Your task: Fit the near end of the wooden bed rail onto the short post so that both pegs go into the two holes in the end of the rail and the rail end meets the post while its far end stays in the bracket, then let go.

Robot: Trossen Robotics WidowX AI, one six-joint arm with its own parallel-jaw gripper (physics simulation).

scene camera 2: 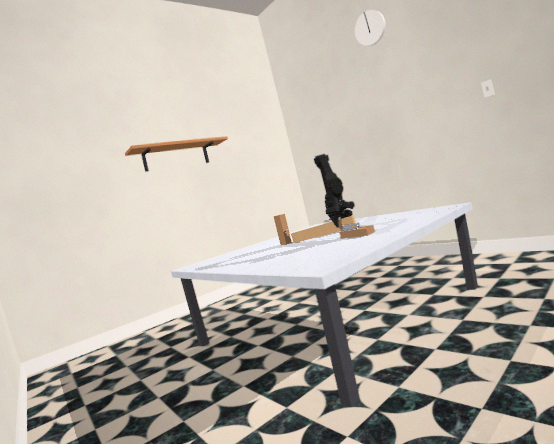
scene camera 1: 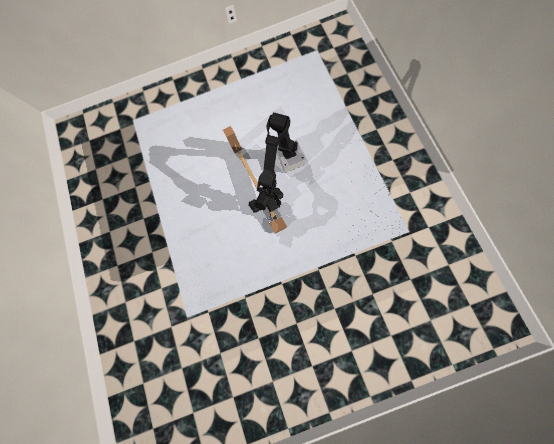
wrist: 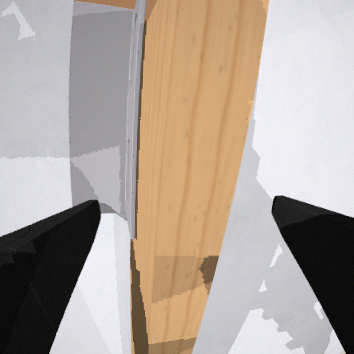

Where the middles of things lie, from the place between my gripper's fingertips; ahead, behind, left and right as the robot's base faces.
Now: the wooden bed rail (wrist: 198, 75) 150 mm to the right of my hand.
